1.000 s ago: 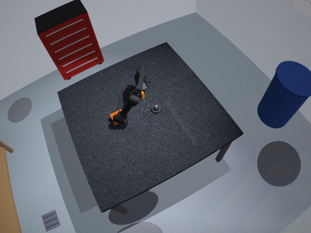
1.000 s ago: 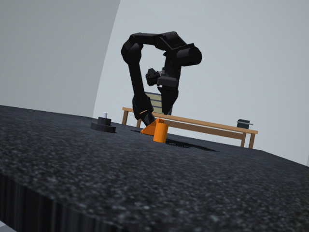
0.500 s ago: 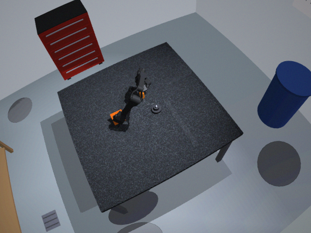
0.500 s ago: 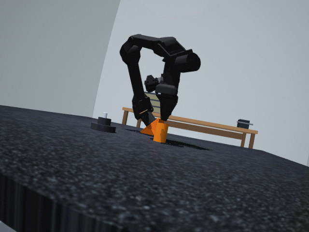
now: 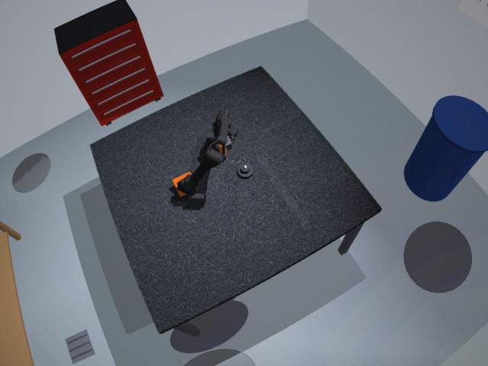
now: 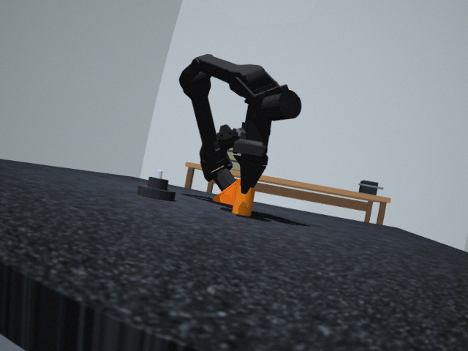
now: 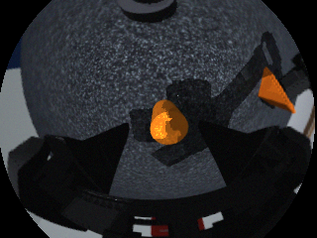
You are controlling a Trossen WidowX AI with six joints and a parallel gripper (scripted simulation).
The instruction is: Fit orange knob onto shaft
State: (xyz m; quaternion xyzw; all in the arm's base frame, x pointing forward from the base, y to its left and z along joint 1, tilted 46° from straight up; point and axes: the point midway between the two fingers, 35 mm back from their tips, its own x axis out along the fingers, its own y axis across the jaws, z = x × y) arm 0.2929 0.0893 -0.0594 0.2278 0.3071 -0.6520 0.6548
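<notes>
Right now my gripper tip is right at the orange knob. Round my gripper tip: round black pedestal (19 cm to the right, 4 cm ahead, 1 cm below).
</notes>
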